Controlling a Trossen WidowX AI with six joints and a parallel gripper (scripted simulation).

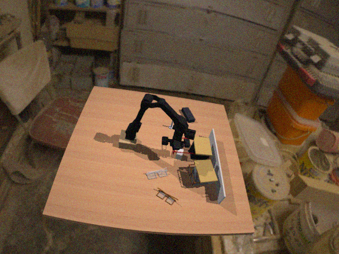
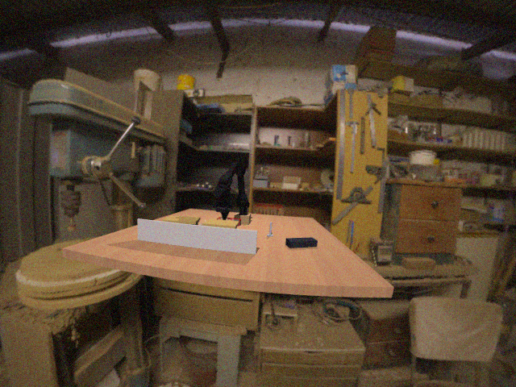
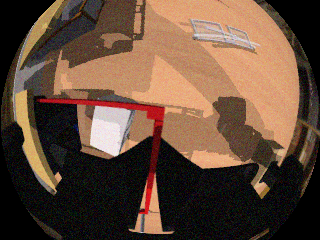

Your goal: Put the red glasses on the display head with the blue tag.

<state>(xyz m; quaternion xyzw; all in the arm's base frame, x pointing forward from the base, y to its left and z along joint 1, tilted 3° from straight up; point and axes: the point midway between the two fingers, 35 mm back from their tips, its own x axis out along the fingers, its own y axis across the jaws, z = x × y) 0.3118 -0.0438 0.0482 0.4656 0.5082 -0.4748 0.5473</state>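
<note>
My gripper tip is now 5 cm short of the white block, 4 cm above it and 1 cm to the right of it. From my gripper tip the other things lie so: dark case 47 cm to the left, 10 cm ahead, 5 cm below; blue-grey stand 29 cm to the left, 4 cm below, 3 cm behind; upright board 32 cm ahead, 4 cm to the right, 1 cm below.
</note>
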